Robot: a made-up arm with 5 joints.
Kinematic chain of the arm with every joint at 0, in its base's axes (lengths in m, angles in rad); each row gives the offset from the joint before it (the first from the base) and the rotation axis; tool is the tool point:
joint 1: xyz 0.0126 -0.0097 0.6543 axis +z
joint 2: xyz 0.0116 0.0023 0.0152 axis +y
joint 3: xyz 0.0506 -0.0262 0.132 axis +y
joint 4: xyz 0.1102 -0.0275 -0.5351 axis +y
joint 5: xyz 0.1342 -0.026 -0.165 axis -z
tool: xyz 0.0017 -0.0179 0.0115
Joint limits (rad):
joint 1: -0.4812..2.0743
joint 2: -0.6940..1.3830
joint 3: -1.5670..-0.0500
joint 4: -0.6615..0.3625
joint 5: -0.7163..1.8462
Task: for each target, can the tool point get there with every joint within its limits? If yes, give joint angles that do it. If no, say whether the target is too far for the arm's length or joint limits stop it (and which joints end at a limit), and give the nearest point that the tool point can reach.
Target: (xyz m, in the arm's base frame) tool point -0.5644 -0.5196 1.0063
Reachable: no: joint limits stop it (at a limit: joint 2, joint 3, joint 4) | nearest point -0.3741 -0.3515 0.3150 | short by 0.736 m
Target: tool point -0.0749 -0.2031 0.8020
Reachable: no: joint limits stop it (at a limit: joint 2, joint 3, joint 4) | nearest point -0.2000 -0.4796 0.3150 | short by 0.574 m
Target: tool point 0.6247 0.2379 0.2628
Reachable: yes | joints 0.5292 0.6809 -1.0970 -0.2717 0.0135
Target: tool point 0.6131 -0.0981 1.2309
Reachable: yes | joints 0.0057 -0.4617 -1.4233 0.1219 0.7342
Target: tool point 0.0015 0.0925 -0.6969
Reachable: no: too far | nearest point 0.0337 0.1381 -0.1109 | short by 0.589 m
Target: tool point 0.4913 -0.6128 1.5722
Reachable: no: too far | nearest point 0.4368 -0.3336 1.3405 | short by 0.367 m
